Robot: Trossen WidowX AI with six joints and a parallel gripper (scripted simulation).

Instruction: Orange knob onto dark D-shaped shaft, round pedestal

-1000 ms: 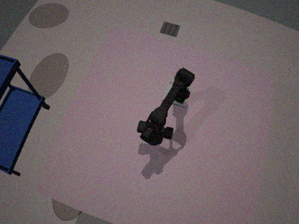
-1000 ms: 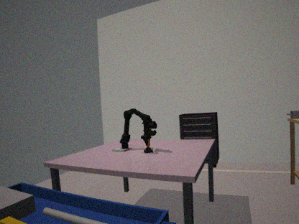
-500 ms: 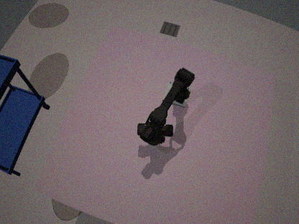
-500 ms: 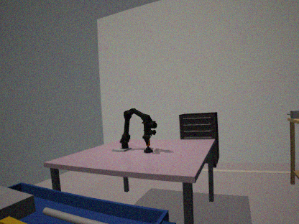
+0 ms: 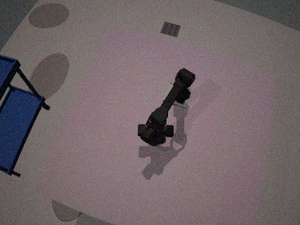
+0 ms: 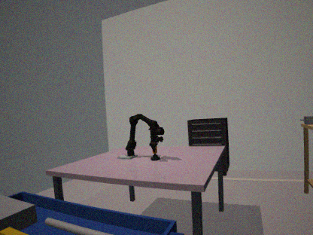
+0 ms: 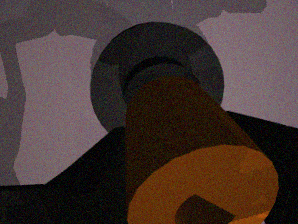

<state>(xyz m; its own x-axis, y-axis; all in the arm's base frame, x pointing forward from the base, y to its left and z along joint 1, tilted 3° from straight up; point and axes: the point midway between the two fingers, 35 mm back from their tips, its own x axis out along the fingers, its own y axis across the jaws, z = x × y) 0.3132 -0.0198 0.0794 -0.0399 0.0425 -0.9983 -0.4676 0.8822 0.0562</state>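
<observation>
My gripper tip is 2 cm below the orange knob. Round my gripper tip: dark round pedestal: 4 cm below.
</observation>
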